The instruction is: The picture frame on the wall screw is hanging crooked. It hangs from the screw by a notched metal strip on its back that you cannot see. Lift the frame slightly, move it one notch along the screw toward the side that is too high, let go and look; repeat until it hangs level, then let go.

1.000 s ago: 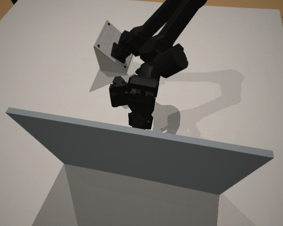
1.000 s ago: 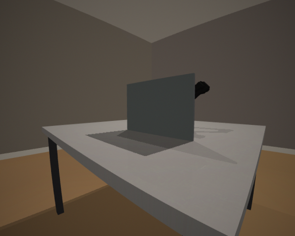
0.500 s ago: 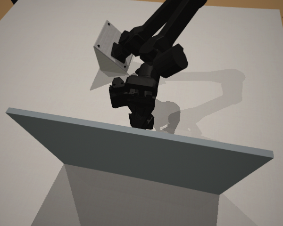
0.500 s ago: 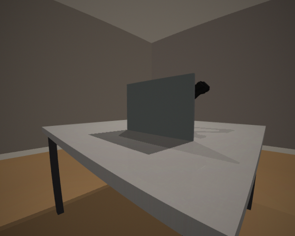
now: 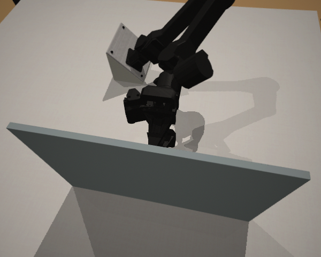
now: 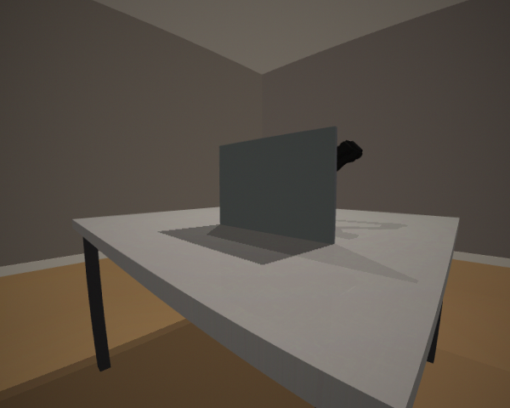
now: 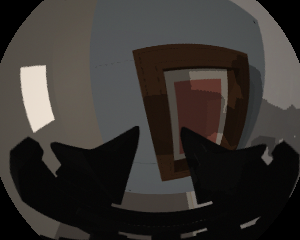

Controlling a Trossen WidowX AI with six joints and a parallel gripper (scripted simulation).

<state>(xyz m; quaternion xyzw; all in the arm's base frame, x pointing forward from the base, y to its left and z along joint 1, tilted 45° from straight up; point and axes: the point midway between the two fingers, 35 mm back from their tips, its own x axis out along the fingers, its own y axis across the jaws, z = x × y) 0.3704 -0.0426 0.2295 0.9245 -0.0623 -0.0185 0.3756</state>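
Right now the picture frame is 5 cm below my gripper tip, 1 cm to the right of it and 1 cm ahead of it. The rest, counted from my gripper tip: wall panel 6 cm below, 2 cm ahead.
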